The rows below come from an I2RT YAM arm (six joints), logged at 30 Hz.
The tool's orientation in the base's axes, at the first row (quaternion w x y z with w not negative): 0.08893, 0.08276, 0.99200, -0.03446
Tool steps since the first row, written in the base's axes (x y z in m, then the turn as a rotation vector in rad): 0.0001, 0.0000, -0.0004, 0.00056, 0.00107, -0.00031; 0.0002, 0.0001, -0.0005, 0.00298, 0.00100, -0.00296; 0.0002, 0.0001, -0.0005, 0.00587, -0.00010, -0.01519; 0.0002, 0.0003, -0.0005, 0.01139, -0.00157, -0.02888; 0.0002, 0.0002, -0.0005, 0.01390, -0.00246, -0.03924; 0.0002, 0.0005, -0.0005, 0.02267, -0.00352, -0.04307; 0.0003, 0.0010, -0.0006, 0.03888, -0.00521, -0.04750; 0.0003, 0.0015, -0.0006, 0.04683, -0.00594, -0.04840; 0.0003, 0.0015, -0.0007, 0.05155, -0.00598, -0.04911
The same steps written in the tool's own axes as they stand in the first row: 0.0000, 0.0000, 0.0004, -0.00032, 0.00116, 0.00031; -0.0001, 0.0002, 0.0005, -0.00219, 0.00165, 0.00333; -0.0001, 0.0002, 0.0005, -0.00295, 0.00172, 0.01592; -0.0001, 0.0004, 0.0005, -0.00604, 0.00194, 0.03043; -0.0001, 0.0003, 0.0005, -0.00673, 0.00205, 0.04110; 0.0000, 0.0006, 0.0005, -0.01471, 0.00271, 0.04645; 0.0000, 0.0011, 0.0006, -0.02990, 0.00404, 0.05371; 0.0001, 0.0016, 0.0005, -0.03757, 0.00473, 0.05601; 0.0001, 0.0016, 0.0006, -0.04203, 0.00553, 0.05751
